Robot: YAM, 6 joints.
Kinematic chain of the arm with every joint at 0, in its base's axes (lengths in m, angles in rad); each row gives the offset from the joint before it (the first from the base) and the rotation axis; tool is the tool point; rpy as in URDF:
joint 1: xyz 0 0 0.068 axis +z
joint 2: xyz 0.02 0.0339 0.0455 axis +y
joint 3: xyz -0.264 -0.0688 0 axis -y
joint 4: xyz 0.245 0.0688 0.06 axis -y
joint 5: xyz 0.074 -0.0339 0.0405 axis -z
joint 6: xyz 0.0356 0 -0.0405 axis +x
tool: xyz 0 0 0 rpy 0 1.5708 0
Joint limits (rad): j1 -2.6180..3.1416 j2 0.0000..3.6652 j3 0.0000..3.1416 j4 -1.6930..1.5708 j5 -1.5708..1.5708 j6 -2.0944..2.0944
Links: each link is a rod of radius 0.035 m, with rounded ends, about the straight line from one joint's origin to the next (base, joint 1, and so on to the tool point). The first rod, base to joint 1, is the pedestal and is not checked.
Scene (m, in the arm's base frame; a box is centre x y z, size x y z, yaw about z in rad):
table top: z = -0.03
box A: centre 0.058 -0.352 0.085 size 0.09 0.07 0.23 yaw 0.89
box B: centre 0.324 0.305 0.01 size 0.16 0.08 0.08 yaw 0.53
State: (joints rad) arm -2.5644 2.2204 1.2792 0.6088 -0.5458 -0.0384
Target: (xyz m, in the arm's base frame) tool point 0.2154 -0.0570 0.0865
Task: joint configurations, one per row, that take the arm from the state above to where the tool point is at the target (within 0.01 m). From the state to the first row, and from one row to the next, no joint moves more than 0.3 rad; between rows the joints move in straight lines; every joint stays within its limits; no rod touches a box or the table.
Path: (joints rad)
1: -2.2992 2.0306 1.1716 0.6396 -0.5114 0.0137
2: -2.0340 1.8407 1.0641 0.6703 -0.4770 0.0659
3: -1.7688 1.6509 0.9565 0.7011 -0.4426 0.1180
4: -1.5036 1.4611 0.8490 0.7319 -0.4083 0.1702
5: -1.2383 1.2712 0.7414 0.7626 -0.3739 0.2223
6: -0.9731 1.0814 0.6338 0.7934 -0.3395 0.2745
7: -0.6800 1.3503 0.4819 0.6134 -0.6336 0.1180
8: -0.3869 1.6192 0.3300 0.4333 -0.9277 -0.0384

